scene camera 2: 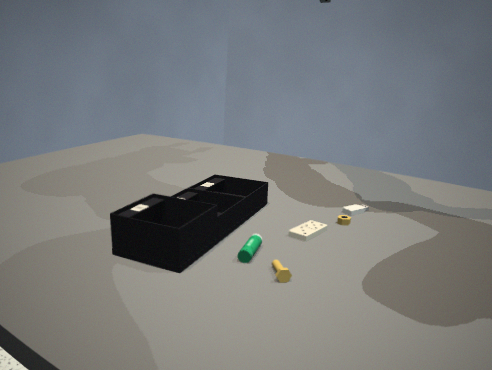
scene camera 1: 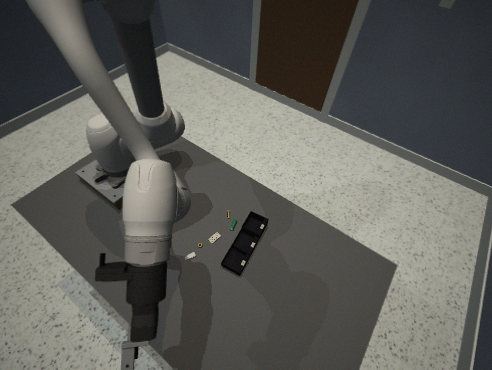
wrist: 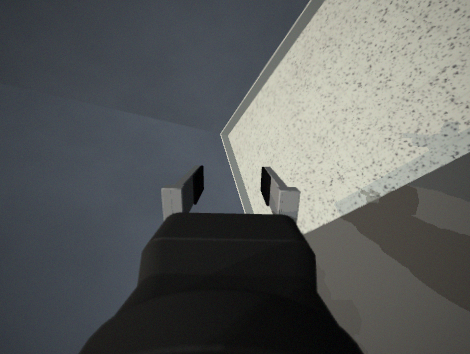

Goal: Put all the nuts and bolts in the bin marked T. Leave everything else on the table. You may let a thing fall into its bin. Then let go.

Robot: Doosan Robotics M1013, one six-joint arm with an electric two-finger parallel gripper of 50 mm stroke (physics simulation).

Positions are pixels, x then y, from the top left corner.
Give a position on a black three-bin tray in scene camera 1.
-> At 235,260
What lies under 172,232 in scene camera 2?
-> A black three-bin tray.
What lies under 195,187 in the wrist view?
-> The gripper.
